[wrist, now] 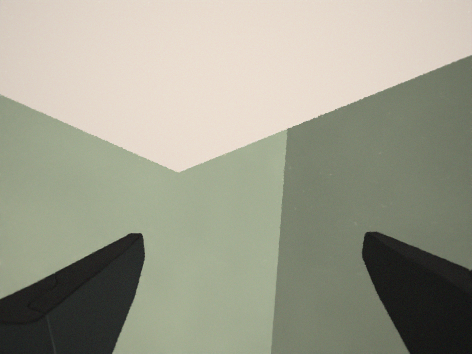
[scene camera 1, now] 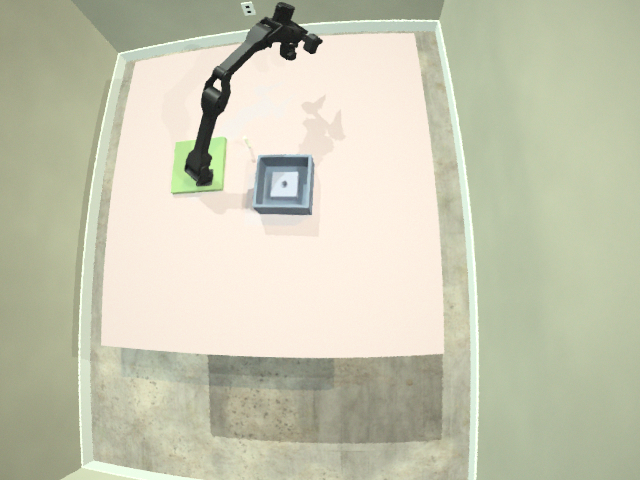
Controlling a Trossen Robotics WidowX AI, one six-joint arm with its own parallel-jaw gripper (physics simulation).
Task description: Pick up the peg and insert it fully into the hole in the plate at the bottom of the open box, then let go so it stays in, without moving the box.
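Places are measured from the arm's base along level axes (x ahead, y left, z up), in metres.
Pixels of known places: gripper, fingertip midpoint: [wrist: 254,244]; arm's base, origin of the base link: [scene camera 1: 204,177].
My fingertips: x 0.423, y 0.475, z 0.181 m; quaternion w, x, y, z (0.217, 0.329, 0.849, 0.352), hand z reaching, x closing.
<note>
For each thing: its top centre in the pictures, then the offset to it from my fingertips. "pt": a spot on its surface instead. Level surfaces: height alone.
- peg, middle of its top: [scene camera 1: 244,137] 0.260 m back, 0.345 m right, 0.126 m down
- open blue-grey box, middle of its top: [scene camera 1: 282,180] 0.106 m back, 0.521 m right, 0.107 m down
- white plate, middle of its top: [scene camera 1: 284,183] 0.106 m back, 0.521 m right, 0.144 m down
- small dark hole, surface spot: [scene camera 1: 284,183] pt 0.110 m back, 0.513 m right, 0.166 m down
- pink surface, its level: 0.205 m down
The peg [scene camera 1: 247,141] is a thin, pale yellowish stick. It lies on the pink surface in the scene view, just off the box's upper left corner. The open blue-grey box [scene camera 1: 283,210] stands to the right of the arm's base. A white plate [scene camera 1: 277,191] lies at its bottom, with a small dark hole [scene camera 1: 284,183] near the middle. My gripper [scene camera 1: 301,48] [wrist: 254,244] is open and empty, raised at the top of the scene view, well away from peg and box. The peg and box do not show in the wrist view.
The arm's base stands on a green square slab [scene camera 1: 180,181] left of the box. The pink surface [scene camera 1: 279,289] stretches under everything. Green-grey walls [scene camera 1: 547,232] [wrist: 220,260] surround the area. A white wall outlet [scene camera 1: 248,8] is at the top.
</note>
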